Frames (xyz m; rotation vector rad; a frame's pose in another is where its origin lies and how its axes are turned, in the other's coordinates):
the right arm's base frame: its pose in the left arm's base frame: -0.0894 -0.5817 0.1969 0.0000 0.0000 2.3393
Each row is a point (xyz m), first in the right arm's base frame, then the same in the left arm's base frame.
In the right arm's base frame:
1: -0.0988 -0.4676 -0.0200
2: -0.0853 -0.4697 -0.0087
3: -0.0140 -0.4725 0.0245
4: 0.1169 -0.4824 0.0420
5: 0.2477 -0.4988 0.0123
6: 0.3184 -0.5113 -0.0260
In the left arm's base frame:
1: 0.3155 -0.3277 0.1769
2: 0.3076 -0.3166 0.1882
3: 0.2600 -0.2633 0.2214
4: 0.1762 -0.1624 0.2389
5: 0.0970 -0.0569 0.2092
6: 0.0569 0.0026 0.1709

